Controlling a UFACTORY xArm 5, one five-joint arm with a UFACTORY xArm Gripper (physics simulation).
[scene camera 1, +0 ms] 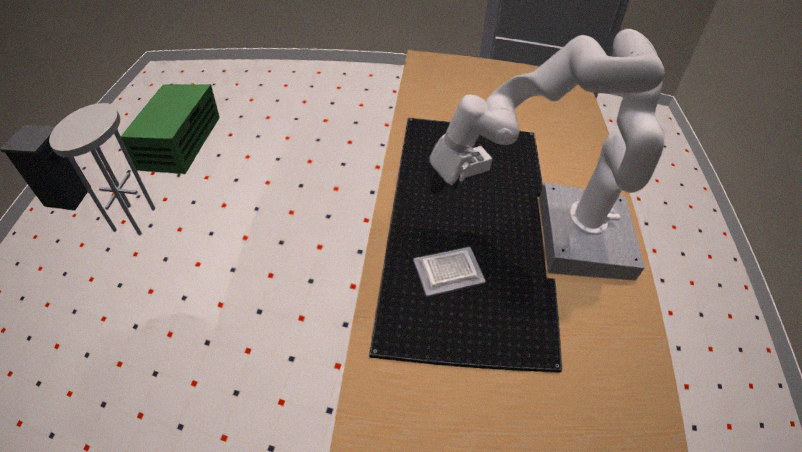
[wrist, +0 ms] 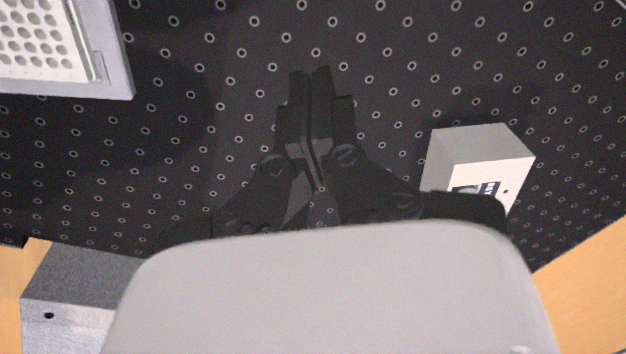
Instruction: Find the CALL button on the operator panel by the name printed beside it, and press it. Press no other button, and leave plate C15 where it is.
Scene:
my gripper: scene camera 1; wrist
same spot on my gripper: [wrist: 315, 137] = [scene camera 1: 435, 181]

